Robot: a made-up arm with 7 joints.
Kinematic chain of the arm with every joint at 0, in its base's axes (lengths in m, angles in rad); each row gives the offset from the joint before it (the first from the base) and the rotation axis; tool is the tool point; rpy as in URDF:
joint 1: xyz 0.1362 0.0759 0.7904 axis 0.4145 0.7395 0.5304
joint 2: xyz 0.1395 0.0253 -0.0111 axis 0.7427 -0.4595 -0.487
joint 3: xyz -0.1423 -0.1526 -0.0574 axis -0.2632 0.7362 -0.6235
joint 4: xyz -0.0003 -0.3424 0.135 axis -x
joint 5: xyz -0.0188 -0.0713 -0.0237 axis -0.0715 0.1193 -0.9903
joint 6: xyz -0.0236 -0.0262 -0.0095 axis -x
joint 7: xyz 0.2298 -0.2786 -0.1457 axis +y
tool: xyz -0.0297 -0.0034 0.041 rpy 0 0 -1.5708
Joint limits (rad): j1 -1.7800..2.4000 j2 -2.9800..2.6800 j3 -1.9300..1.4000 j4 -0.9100..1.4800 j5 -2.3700..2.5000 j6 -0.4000..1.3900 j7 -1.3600..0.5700
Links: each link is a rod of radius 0.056 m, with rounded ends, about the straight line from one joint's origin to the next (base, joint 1, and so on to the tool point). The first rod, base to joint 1, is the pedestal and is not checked.
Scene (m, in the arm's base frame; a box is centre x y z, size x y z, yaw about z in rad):
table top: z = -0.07
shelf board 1: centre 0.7 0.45 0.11 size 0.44 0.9 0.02 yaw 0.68
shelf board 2: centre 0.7 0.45 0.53 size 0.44 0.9 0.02 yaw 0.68
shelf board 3: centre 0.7 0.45 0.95 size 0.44 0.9 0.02 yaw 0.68
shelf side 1: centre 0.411 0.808 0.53 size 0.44 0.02 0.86 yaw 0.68
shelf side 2: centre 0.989 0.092 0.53 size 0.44 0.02 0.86 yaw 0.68
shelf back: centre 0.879 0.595 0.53 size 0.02 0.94 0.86 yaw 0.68
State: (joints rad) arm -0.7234 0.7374 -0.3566 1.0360 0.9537 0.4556 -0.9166
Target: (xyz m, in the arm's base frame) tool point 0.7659 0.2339 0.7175
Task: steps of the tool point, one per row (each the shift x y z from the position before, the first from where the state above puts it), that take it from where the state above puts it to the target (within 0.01 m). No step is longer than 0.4 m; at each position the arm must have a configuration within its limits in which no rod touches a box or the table.
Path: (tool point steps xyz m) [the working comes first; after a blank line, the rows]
Joints at the target: 1.2711 -0.5416 0.4739 1.4800 0.0564 0.9938 -0.8396
Straight joint move there: touches shelf board 3, shelf side 2.

1: -0.0077 -0.0672 0.3336
2: 0.2234 -0.0456 0.2689
3: 0.3385 0.0478 0.0968
4: 0.2889 0.1589 -0.0777
5: 0.1248 0.2177 -0.1678
6: -0.0453 0.1893 -0.1552
7: 0.0855 0.0497 -0.0151
8: 0.0714 0.0559 -0.0012
9: 0.0526 0.0638 0.0163

